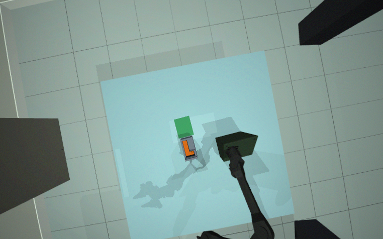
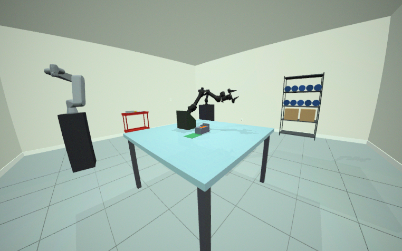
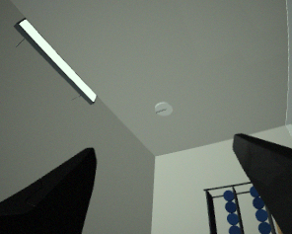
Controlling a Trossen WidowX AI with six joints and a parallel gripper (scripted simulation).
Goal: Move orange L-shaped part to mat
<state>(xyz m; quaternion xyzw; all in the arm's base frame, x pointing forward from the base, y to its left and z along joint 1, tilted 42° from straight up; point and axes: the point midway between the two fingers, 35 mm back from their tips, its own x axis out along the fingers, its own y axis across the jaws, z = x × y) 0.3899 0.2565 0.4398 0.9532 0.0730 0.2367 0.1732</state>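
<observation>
My gripper tip is 12 cm past the orange L-shaped part, 48 cm to the left of it and 38 cm above it. The rest, counted from my gripper tip: green mat (9 cm behind, 64 cm to the right, 44 cm below).
</observation>
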